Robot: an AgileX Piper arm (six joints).
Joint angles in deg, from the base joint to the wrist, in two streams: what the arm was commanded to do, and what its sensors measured. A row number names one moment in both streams.
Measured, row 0: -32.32 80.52 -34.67 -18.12 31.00 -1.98
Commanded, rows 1 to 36: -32.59 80.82 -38.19 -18.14 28.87 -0.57; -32.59 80.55 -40.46 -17.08 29.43 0.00; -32.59 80.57 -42.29 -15.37 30.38 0.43; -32.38 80.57 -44.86 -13.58 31.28 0.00; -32.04 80.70 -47.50 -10.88 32.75 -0.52; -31.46 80.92 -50.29 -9.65 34.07 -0.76; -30.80 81.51 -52.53 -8.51 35.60 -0.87; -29.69 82.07 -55.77 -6.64 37.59 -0.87; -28.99 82.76 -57.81 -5.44 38.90 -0.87; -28.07 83.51 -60.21 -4.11 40.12 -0.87; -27.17 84.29 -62.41 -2.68 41.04 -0.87; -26.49 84.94 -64.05 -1.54 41.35 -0.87; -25.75 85.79 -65.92 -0.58 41.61 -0.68; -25.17 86.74 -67.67 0.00 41.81 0.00; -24.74 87.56 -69.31 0.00 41.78 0.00; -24.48 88.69 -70.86 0.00 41.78 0.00; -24.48 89.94 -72.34 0.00 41.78 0.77; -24.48 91.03 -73.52 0.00 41.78 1.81; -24.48 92.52 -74.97 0.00 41.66 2.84; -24.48 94.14 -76.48 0.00 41.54 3.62; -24.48 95.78 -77.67 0.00 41.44 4.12; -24.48 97.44 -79.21 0.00 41.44 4.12; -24.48 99.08 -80.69 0.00 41.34 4.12; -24.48 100.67 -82.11 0.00 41.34 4.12; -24.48 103.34 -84.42 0.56 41.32 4.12; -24.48 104.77 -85.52 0.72 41.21 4.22; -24.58 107.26 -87.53 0.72 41.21 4.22; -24.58 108.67 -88.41 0.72 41.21 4.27; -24.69 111.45 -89.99 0.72 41.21 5.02; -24.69 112.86 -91.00 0.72 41.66 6.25; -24.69 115.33 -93.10 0.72 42.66 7.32; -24.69 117.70 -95.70 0.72 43.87 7.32; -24.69 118.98 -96.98 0.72 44.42 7.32; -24.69 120.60 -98.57 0.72 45.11 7.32; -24.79 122.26 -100.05 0.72 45.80 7.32; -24.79 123.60 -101.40 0.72 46.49 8.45
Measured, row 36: -24.61 119.83 -97.18 0.55 44.39 7.01
